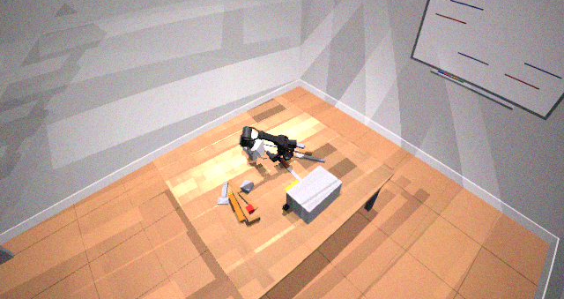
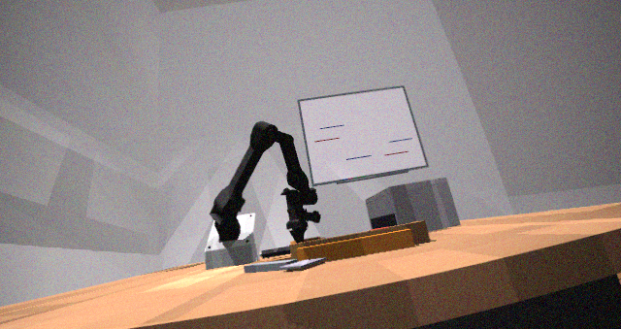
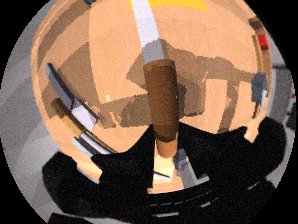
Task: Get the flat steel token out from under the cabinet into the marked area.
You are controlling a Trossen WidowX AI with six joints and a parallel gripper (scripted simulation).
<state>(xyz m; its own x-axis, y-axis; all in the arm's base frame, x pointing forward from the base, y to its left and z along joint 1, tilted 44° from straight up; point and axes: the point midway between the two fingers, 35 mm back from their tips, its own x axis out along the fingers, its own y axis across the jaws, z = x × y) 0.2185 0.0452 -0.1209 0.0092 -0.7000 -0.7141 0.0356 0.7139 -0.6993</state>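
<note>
My gripper tip is now 33 cm to the left of the grey block, 4 cm short of it and 1 cm below it. From my gripper tip the other things lie so: thin wooden stick: 39 cm to the right, 6 cm ahead; red block: 41 cm to the right, 20 cm ahead, 1 cm above; grey bar: 18 cm to the left, 8 cm behind.
</note>
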